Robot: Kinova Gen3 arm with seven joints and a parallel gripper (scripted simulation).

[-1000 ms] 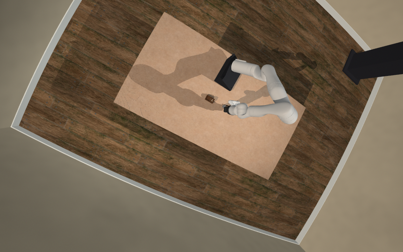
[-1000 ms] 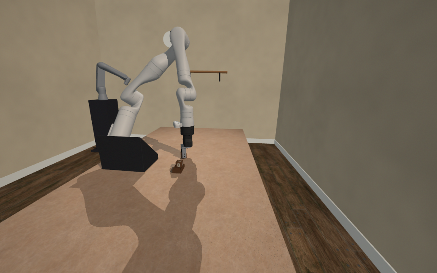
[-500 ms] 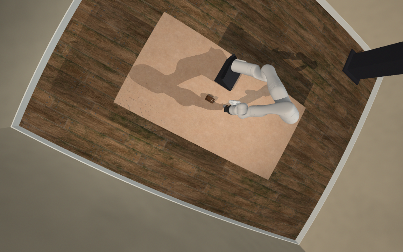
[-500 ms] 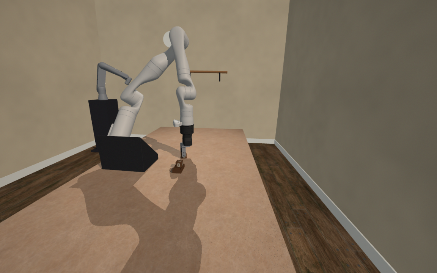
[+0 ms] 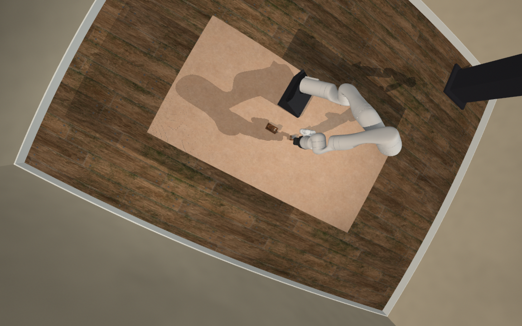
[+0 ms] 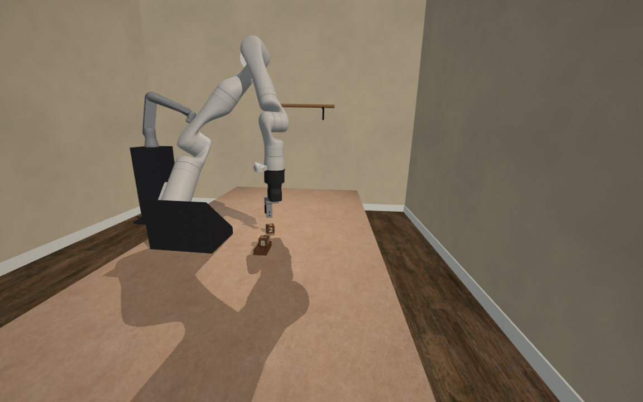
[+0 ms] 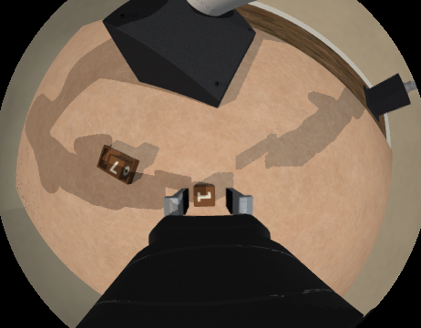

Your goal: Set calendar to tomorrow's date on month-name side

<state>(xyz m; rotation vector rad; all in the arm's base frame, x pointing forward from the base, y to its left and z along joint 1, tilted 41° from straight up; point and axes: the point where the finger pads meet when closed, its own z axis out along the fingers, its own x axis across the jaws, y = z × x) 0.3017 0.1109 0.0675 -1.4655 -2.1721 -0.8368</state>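
My gripper is now 7 cm above the brown cube. From my hand the other things lie so: dark wooden tray: 2 cm ahead, 16 cm to the right, 8 cm below.
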